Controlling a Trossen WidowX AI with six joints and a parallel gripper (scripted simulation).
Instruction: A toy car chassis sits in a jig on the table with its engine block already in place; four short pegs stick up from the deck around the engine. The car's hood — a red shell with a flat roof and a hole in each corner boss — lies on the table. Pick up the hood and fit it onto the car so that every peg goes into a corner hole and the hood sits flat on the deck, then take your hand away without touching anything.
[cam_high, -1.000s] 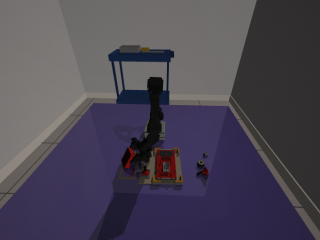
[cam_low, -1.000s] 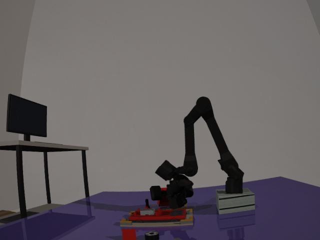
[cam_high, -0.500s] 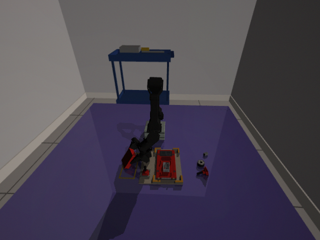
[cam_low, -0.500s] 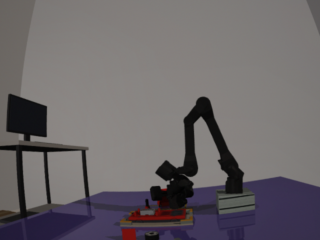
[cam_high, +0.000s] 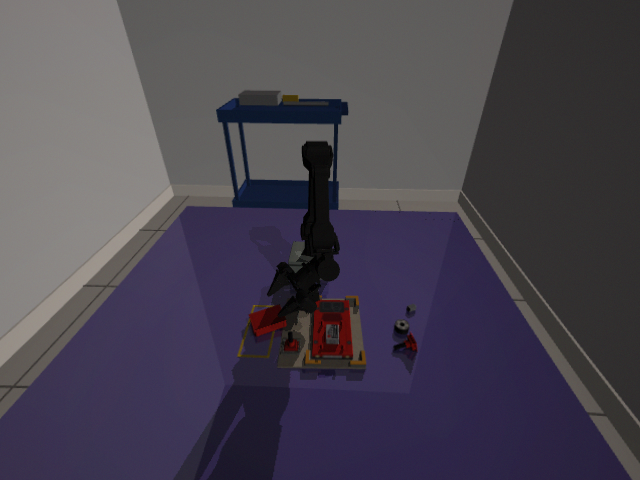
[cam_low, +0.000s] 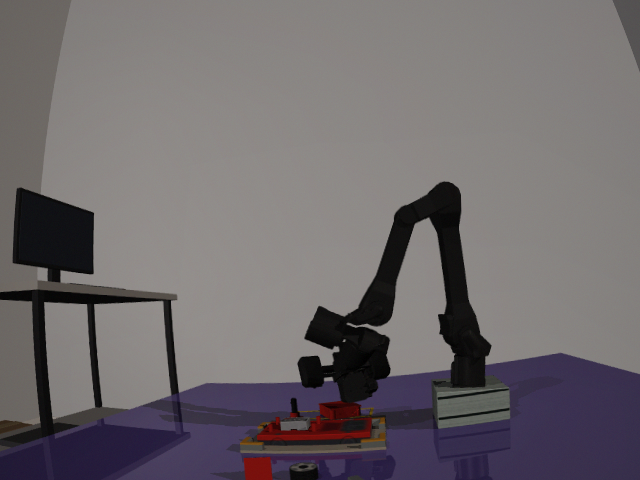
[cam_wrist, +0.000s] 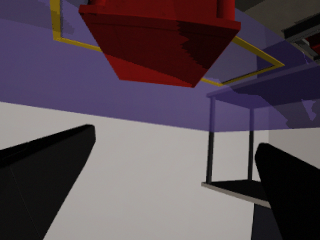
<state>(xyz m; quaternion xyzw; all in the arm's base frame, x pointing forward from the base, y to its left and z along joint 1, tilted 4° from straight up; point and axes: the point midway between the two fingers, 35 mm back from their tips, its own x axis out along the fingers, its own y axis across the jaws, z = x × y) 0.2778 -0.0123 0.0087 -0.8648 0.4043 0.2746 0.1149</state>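
Right now my gripper tip is 60 mm above the red hood and 20 mm to the left of it. From my gripper tip the other things lie so: black wheel: 360 mm to the left, 80 mm behind, 70 mm below; then grey engine block: 180 mm to the left, 60 mm below, 20 mm ahead.
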